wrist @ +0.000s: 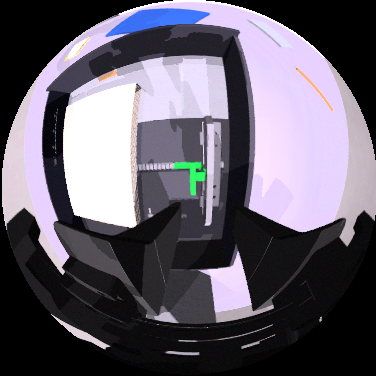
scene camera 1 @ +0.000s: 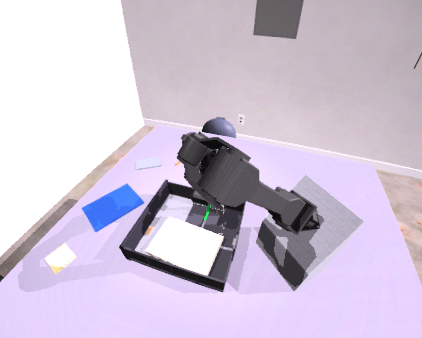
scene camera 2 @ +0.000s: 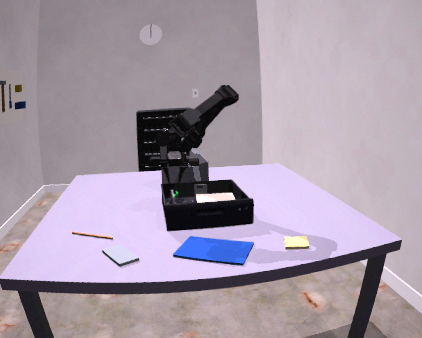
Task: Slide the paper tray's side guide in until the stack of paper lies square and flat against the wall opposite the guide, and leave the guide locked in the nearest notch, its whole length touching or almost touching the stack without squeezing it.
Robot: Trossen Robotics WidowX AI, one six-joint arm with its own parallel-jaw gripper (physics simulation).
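Pixels of known places: gripper, fingertip midpoint: (wrist: 205, 208) (scene camera 2: 174, 183); arm's base, origin of the base link: (wrist: 165, 338) (scene camera 1: 305, 218) (scene camera 2: 182, 149).
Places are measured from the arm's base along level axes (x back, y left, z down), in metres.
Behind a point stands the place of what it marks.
Note:
The black paper tray (scene camera 1: 172, 272) @(x -0.332, y 0.188, z 0.165 m) (scene camera 2: 210, 217) @(x -0.505, y 0.036, z 0.154 m) (wrist: 243, 100) @(x -0.386, y -0.110, z 0.122 m) holds a white paper stack (scene camera 1: 185, 242) @(x -0.331, y 0.087, z 0.155 m) (scene camera 2: 215, 198) @(x -0.293, y 0.094, z 0.155 m) (wrist: 100, 160) @(x -0.327, y 0.066, z 0.156 m). In the wrist view the stack lies on the left, slightly turned, close to the left wall. The upright pale side guide (wrist: 210, 170) @(x -0.315, y -0.075, z 0.118 m) stands near the right wall, a wide gap from the stack. Its green latch (scene camera 1: 207, 215) @(x -0.304, y -0.058, z 0.183 m) (scene camera 2: 175, 193) @(x -0.178, y -0.056, z 0.158 m) (wrist: 193, 182) @(x -0.304, y -0.060, z 0.116 m) sits at the notched track. My gripper (wrist: 205, 208) @(x -0.296, y -0.067, z 0.082 m) is partly open and empty; its fingertips appear on either side of the guide's near end. The arm hides it in scene camera 1.
A blue folder (scene camera 1: 113, 207) @(x -0.676, y 0.025, z 0.189 m) (scene camera 2: 214, 250) @(x -0.699, y 0.013, z 0.189 m) (wrist: 157, 22) @(x -0.641, y 0.003, z 0.189 m), yellow notes (scene camera 1: 60, 258) @(x -0.712, y 0.275, z 0.187 m) (scene camera 2: 296, 242) @(x -0.725, y 0.269, z 0.186 m) (wrist: 77, 49), a pale flat block (scene camera 1: 148, 163) @(x -0.685, y -0.266, z 0.187 m) (scene camera 2: 120, 254) @(x -0.695, y -0.270, z 0.187 m) (wrist: 270, 33) and an orange pencil (scene camera 2: 92, 235) @(x -0.530, y -0.385, z 0.192 m) (wrist: 315, 89) @(x -0.526, y -0.379, z 0.196 m) lie outside the tray. A grey block (scene camera 1: 330, 220) @(x 0.055, y 0.013, z -0.029 m) stands under the arm's base.

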